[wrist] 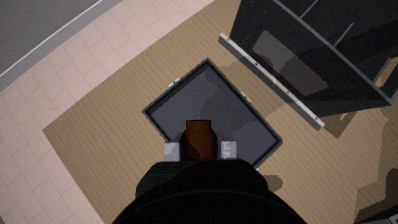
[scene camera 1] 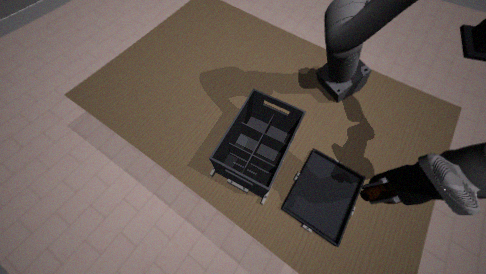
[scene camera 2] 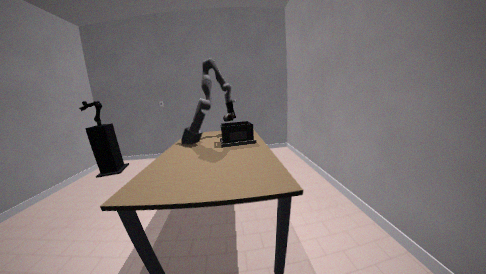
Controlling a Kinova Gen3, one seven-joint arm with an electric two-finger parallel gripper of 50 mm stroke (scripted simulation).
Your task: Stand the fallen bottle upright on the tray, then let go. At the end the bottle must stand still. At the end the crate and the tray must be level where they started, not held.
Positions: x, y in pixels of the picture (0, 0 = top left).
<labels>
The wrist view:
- gripper: 198, 141
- brown bottle: 198, 135
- dark crate: 298, 54
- dark tray: 204, 93
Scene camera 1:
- gripper: 368, 193
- dark crate: 254, 146
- dark tray: 325, 193
</labels>
